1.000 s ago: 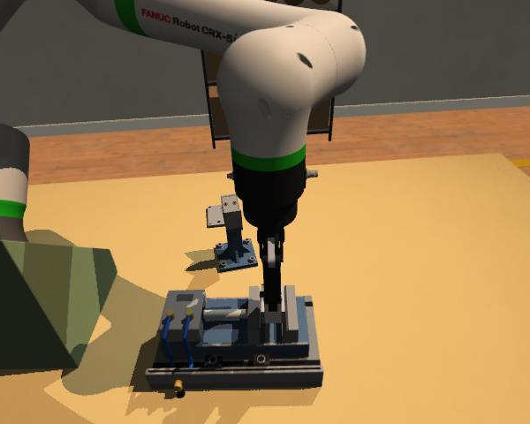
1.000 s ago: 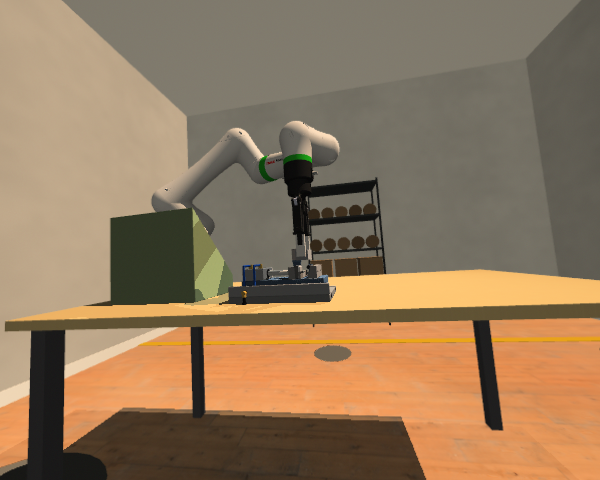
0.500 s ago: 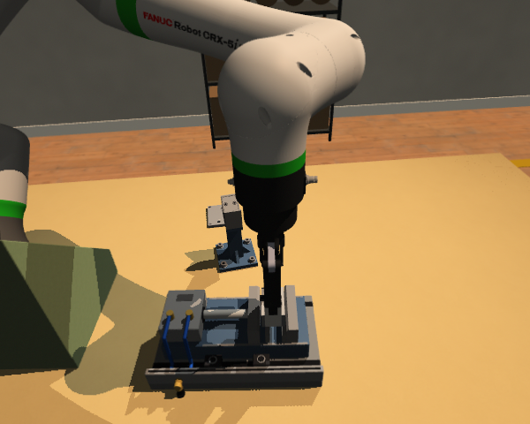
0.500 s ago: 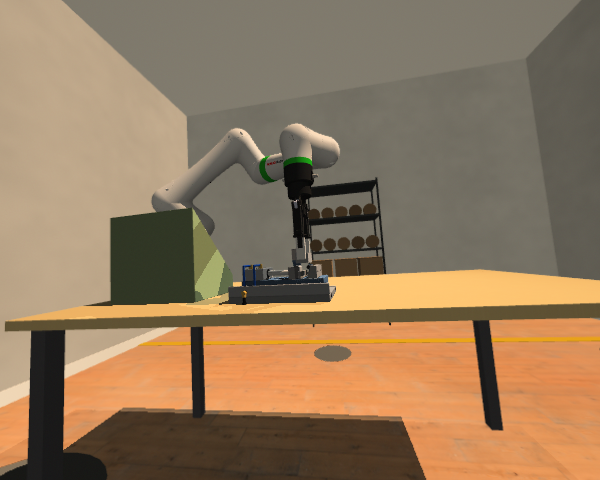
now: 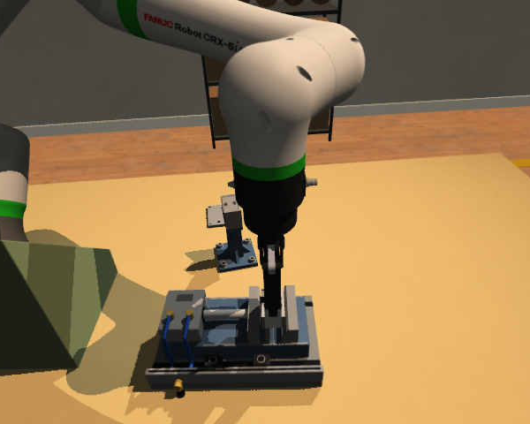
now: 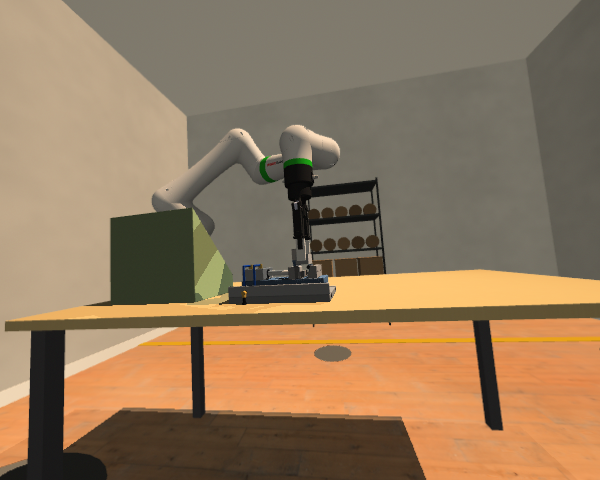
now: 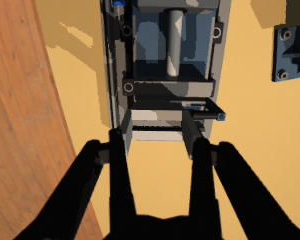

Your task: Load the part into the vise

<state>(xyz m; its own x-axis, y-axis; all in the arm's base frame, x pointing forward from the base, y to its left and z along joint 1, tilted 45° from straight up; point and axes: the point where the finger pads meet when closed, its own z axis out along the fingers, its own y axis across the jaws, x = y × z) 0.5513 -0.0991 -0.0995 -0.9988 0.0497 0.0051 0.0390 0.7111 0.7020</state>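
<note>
Right now my hand is 20 mm above the part. Round my hand: moving jaw 30 mm behind, 20 mm to the left, 70 mm below; then fixed jaw 30 mm ahead, 20 mm to the left, 70 mm below; then work stop 70 mm to the left, 50 mm below.
</note>
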